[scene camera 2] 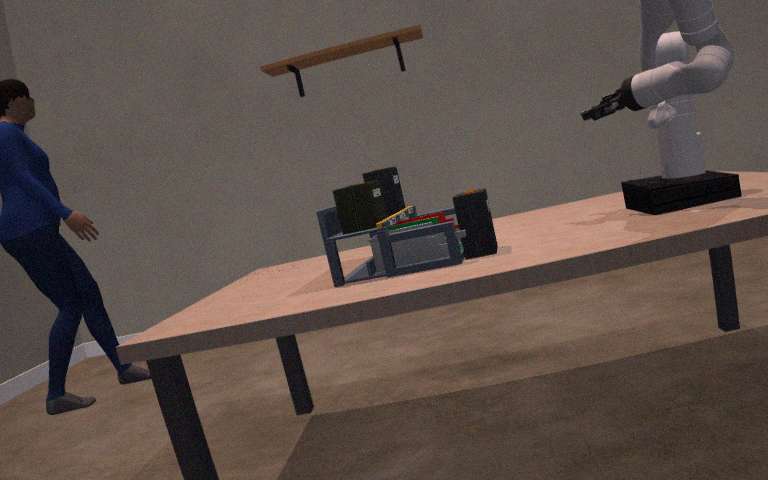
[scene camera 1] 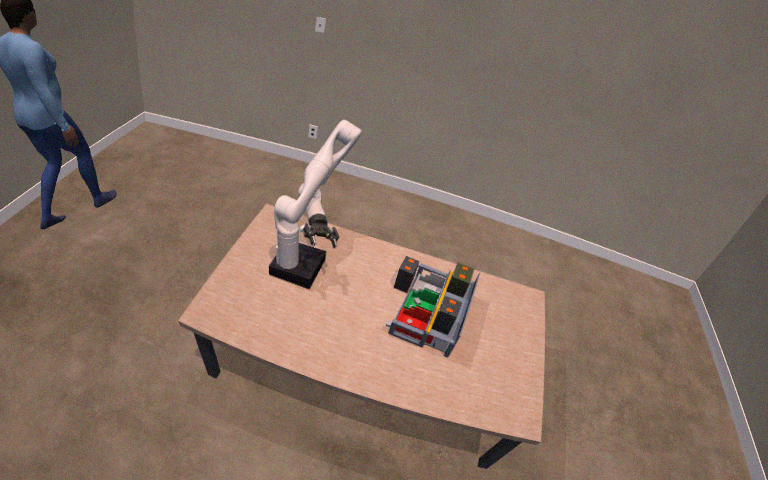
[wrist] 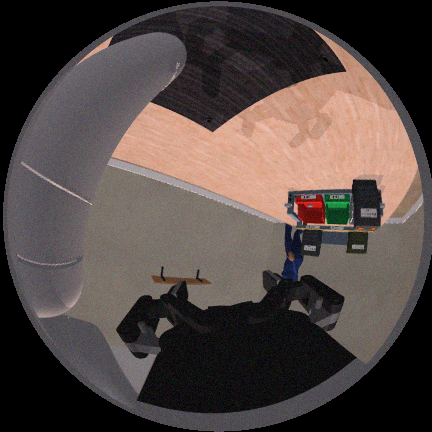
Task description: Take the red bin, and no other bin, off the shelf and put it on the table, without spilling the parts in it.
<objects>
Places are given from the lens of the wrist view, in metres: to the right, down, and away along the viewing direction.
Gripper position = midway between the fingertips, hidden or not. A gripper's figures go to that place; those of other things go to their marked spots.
my gripper (wrist: 224,284): 0.01, 0.07, 0.14
red bin (wrist: 316,214): 0.43, -0.01, 0.52
green bin (wrist: 336,205): 0.48, -0.04, 0.43
dark box (wrist: 366,212): 0.38, -0.01, 0.20
The marked spots on the red bin and the dark box are 0.32 m apart.
</objects>
